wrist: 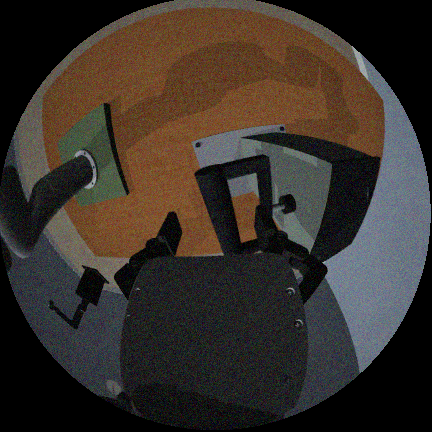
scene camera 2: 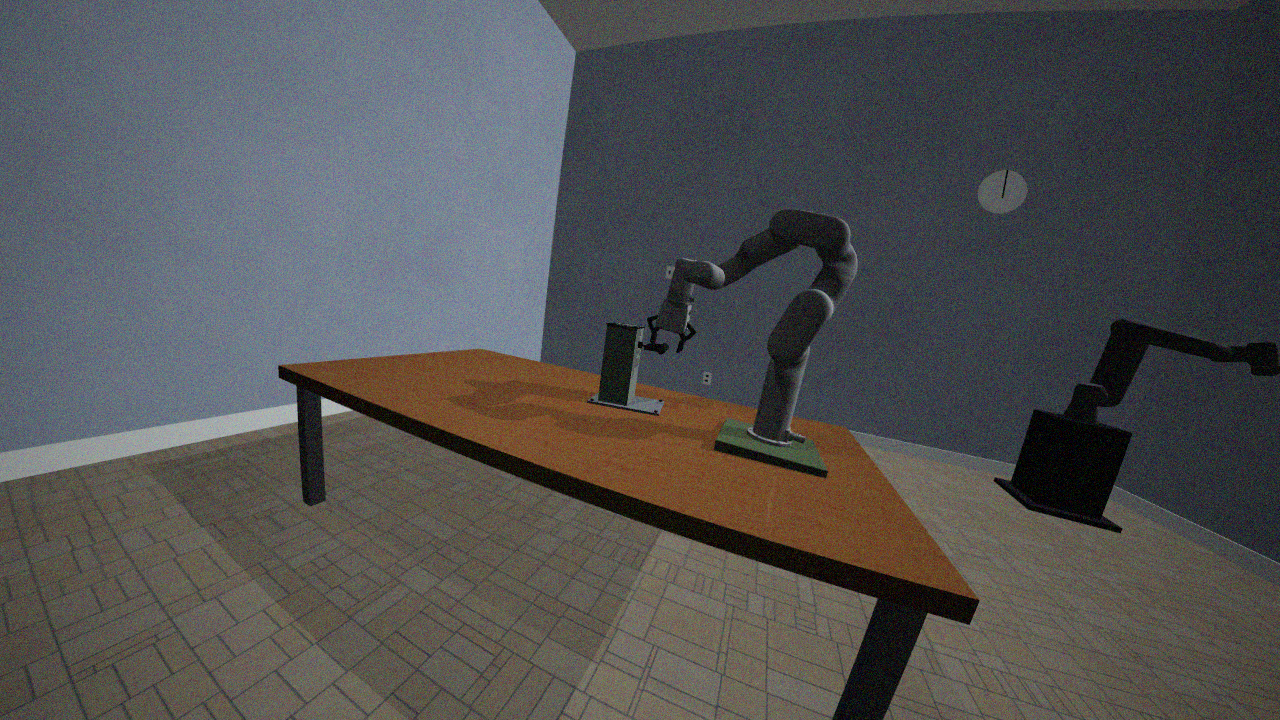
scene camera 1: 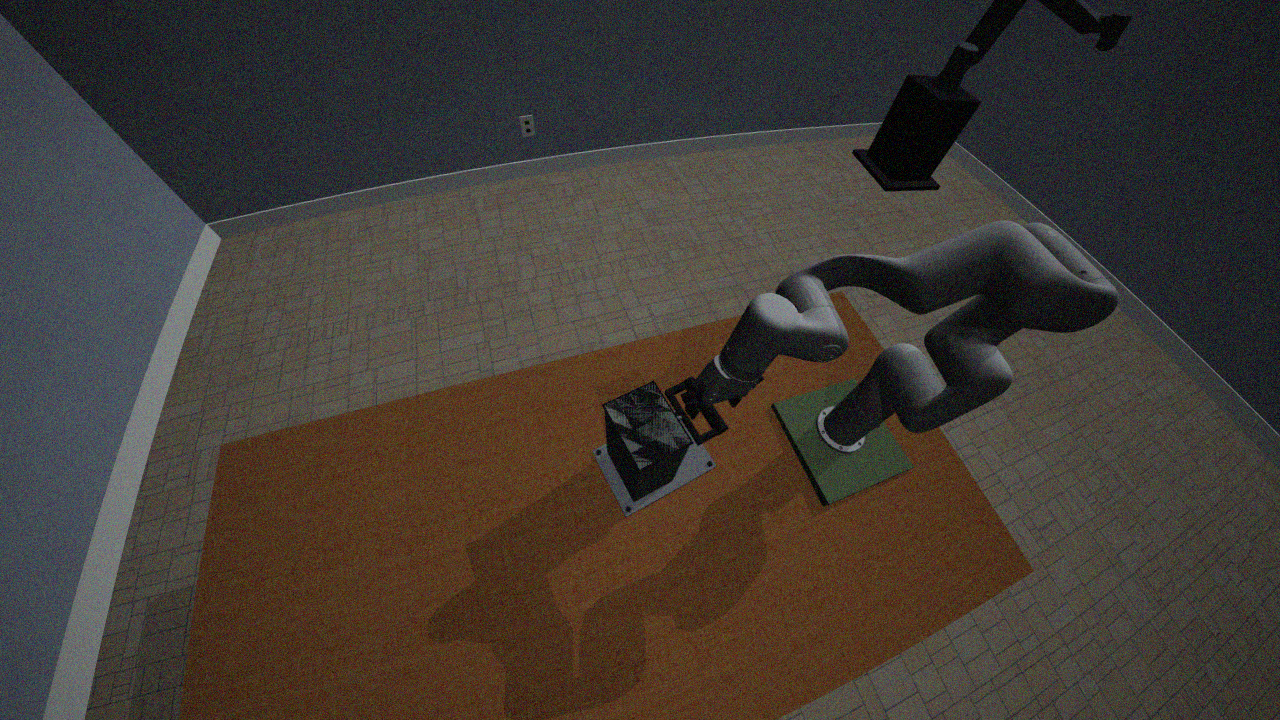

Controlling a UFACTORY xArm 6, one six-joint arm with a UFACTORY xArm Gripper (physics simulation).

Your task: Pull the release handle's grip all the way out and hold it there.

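The release handle's grip (scene camera 1: 711, 436) (scene camera 2: 657, 348) (wrist: 219, 210) is a black rectangular loop on the side of a tall box housing (scene camera 1: 644, 447) (scene camera 2: 618, 362) (wrist: 310, 190). It stands close to the housing, with a short stretch of rod and a black collar (wrist: 287, 203) showing between them in the wrist view. My gripper (scene camera 1: 711, 407) (scene camera 2: 668, 343) (wrist: 215, 218) is wide open at the grip, its fingers on either side of the outer bar. One finger is at the loop's opening and overlaps the inner bar in the wrist view. The exact finger depth is hard to tell.
The housing stands on a grey plate (scene camera 1: 684, 472) (scene camera 2: 648, 406) (wrist: 220, 147) bolted to the orange-brown table (scene camera 1: 358, 492) (scene camera 2: 537, 420) (wrist: 150, 60). My arm's green base (scene camera 1: 841, 479) (scene camera 2: 733, 437) (wrist: 90, 130) is nearby. A dark second arm's pedestal (scene camera 1: 926, 125) (scene camera 2: 1069, 465) (wrist: 90, 285) stands on the floor.
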